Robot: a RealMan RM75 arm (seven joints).
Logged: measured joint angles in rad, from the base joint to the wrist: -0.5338 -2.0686 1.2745 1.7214 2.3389 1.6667 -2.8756; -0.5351 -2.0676 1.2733 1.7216 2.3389 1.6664 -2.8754; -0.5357 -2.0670 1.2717 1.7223 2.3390 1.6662 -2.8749; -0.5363 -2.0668 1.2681 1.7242 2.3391 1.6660 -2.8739; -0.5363 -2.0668 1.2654 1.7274 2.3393 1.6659 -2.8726; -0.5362 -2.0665 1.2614 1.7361 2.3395 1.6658 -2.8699; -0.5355 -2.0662 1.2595 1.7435 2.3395 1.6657 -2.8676; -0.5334 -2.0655 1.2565 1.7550 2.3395 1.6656 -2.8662; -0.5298 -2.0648 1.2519 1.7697 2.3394 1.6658 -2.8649; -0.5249 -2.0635 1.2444 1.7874 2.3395 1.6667 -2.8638; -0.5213 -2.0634 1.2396 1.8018 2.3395 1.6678 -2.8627; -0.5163 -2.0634 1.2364 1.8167 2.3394 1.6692 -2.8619; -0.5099 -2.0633 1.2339 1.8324 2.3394 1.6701 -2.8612; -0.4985 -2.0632 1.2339 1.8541 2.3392 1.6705 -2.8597; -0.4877 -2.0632 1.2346 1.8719 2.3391 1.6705 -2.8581; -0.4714 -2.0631 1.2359 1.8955 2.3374 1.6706 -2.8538
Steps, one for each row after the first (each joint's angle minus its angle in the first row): -0.0013 0.0010 -0.0012 0.0002 0.0000 -0.0003 0.0002; -0.0019 0.0016 -0.0028 0.0009 0.0001 -0.0005 0.0007; -0.0025 0.0018 -0.0064 0.0028 0.0002 -0.0007 0.0017; -0.0025 0.0018 -0.0091 0.0060 0.0004 -0.0008 0.0030; -0.0024 0.0021 -0.0131 0.0147 0.0006 -0.0009 0.0057; -0.0017 0.0024 -0.0150 0.0221 0.0006 -0.0010 0.0080; 0.0004 0.0031 -0.0180 0.0336 0.0006 -0.0011 0.0094; 0.0040 0.0038 -0.0226 0.0483 0.0005 -0.0009 0.0107; 0.0089 0.0051 -0.0301 0.0660 0.0006 0.0000 0.0118; 0.0125 0.0052 -0.0349 0.0804 0.0006 0.0011 0.0129; 0.0175 0.0052 -0.0381 0.0953 0.0005 0.0025 0.0137; 0.0239 0.0053 -0.0406 0.1110 0.0005 0.0034 0.0144; 0.0353 0.0054 -0.0406 0.1327 0.0003 0.0038 0.0159; 0.0461 0.0054 -0.0399 0.1505 0.0002 0.0038 0.0175; 0.0624 0.0055 -0.0386 0.1741 -0.0015 0.0039 0.0218
